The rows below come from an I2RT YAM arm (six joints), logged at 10 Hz.
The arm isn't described. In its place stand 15 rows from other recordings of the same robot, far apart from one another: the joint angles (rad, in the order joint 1, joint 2, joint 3, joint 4, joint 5, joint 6), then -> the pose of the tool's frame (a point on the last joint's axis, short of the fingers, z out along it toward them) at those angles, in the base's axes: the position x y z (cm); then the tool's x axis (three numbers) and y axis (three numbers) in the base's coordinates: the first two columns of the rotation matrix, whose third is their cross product.
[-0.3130 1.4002 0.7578 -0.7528 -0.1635 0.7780] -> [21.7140 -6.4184 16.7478 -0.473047 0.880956 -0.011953 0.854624 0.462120 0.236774]
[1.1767 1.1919 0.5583 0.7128 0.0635 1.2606] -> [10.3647 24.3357 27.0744 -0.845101 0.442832 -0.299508 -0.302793 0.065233 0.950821]
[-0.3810 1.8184 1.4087 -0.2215 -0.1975 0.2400] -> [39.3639 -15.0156 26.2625 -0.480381 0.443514 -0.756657 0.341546 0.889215 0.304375]
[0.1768 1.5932 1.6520 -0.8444 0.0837 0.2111] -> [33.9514 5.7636 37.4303 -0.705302 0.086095 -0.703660 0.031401 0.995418 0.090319]
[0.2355 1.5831 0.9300 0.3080 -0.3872 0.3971] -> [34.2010 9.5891 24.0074 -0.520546 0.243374 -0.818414 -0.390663 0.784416 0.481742]
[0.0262 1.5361 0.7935 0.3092 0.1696 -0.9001] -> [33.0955 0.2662 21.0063 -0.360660 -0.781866 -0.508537 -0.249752 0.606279 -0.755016]
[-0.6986 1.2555 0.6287 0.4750 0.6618 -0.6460] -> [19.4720 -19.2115 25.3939 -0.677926 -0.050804 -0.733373 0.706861 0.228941 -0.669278]
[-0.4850 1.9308 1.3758 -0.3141 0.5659 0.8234] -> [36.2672 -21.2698 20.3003 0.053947 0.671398 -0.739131 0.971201 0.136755 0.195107]
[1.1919 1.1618 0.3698 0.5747 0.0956 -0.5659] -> [9.0701 21.8629 19.9898 0.410071 -0.412932 -0.813221 -0.794311 0.276506 -0.540938]
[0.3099 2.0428 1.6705 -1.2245 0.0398 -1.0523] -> [36.9212 11.6741 20.5869 -0.206281 -0.977342 0.047433 -0.978412 0.206646 0.002871]
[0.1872 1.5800 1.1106 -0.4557 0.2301 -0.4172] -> [32.9144 5.4082 23.3389 -0.698635 -0.533872 -0.476329 -0.360353 0.837702 -0.410367]
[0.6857 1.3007 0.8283 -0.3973 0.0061 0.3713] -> [20.5801 16.8093 22.6130 -0.779759 -0.169172 -0.602791 -0.372632 0.899101 0.229700]
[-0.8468 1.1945 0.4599 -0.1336 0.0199 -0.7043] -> [14.2436 -16.2166 15.5698 -0.875735 0.013130 -0.482614 0.249972 0.867539 -0.429988]
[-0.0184 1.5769 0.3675 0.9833 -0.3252 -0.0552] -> [26.9518 0.6417 14.5386 -0.207585 -0.048469 -0.977015 -0.305798 0.951931 0.017748]
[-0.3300 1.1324 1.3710 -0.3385 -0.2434 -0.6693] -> [22.9661 -6.9595 45.7913 -0.128365 -0.592525 -0.795259 0.010183 0.801063 -0.598493]
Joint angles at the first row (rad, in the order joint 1, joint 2, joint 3, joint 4, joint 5, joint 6):
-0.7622 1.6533 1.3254 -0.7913 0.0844 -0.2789
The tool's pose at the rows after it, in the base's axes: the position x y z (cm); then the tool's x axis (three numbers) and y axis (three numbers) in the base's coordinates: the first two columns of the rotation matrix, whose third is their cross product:
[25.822 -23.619 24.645 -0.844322 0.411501 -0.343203 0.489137 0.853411 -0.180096]
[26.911 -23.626 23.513 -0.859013 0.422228 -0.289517 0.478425 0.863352 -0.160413]
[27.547 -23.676 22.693 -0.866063 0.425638 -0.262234 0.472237 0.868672 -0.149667]
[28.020 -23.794 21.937 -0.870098 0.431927 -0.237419 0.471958 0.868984 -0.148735]
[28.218 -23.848 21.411 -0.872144 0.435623 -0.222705 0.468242 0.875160 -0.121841]
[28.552 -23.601 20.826 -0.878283 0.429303 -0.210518 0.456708 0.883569 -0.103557]
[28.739 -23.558 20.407 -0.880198 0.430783 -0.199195 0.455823 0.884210 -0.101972]
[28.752 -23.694 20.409 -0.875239 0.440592 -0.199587 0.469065 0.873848 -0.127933]
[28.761 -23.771 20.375 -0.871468 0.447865 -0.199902 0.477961 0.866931 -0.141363]
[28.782 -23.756 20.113 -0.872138 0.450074 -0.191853 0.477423 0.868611 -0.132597]
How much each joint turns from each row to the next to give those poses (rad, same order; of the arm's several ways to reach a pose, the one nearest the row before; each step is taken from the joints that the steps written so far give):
0.0307 0.0610 0.0414 -0.0442 0.0077 0.0170
0.0200 0.0589 0.0339 -0.0374 -0.0017 0.0173
0.0101 0.0353 0.0149 -0.0107 -0.0025 0.0078
0.0065 0.0309 0.0118 -0.0071 0.0068 0.0085
0.0001 0.0185 0.0053 -0.0081 -0.0237 0.0020
0.0094 0.0141 -0.0033 0.0010 -0.0157 0.0004
0.0042 0.0122 0.0003 -0.0001 0.0017 0.0041
0.0001 0.0016 0.0015 0.0056 0.0285 0.0107
0.0000 0.0015 0.0002 0.0037 0.0154 0.0079
0.0000 0.0062 -0.0013 -0.0026 -0.0071 0.0015

